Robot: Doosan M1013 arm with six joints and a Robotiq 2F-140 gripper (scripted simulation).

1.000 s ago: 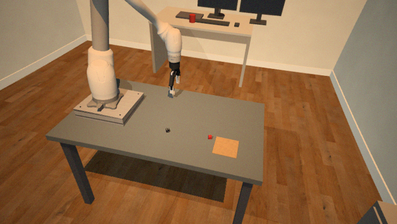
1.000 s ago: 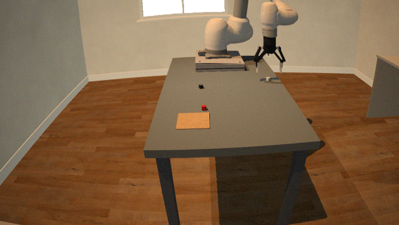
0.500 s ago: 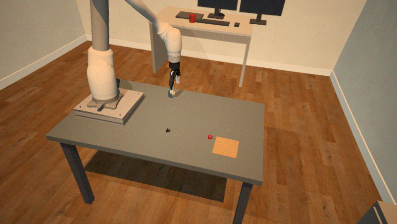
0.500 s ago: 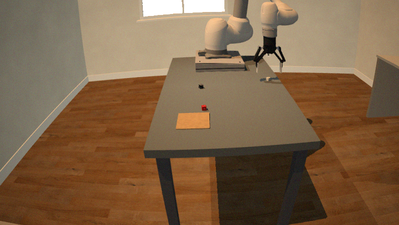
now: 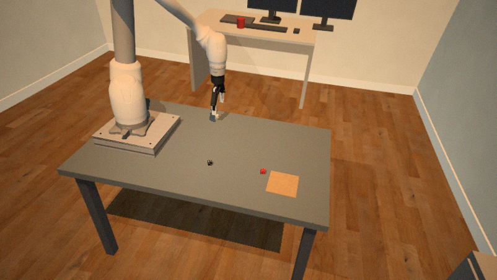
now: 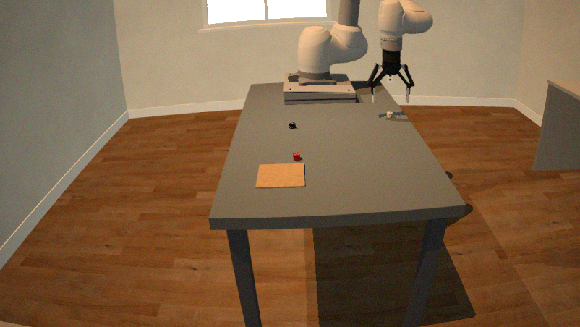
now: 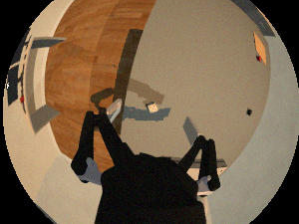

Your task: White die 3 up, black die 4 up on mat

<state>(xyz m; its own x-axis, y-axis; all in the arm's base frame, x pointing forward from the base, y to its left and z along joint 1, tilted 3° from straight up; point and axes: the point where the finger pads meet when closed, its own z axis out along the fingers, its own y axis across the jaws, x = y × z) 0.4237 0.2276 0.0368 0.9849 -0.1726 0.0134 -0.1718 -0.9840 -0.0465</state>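
Right now my hand is 10 mm past the white die and 70 mm above it. Round my hand: orange mat 380 mm ahead, 520 mm to the right, 80 mm below; black die 20 mm ahead, 420 mm to the right, 70 mm below; red die 280 mm ahead, 450 mm to the right, 70 mm below.
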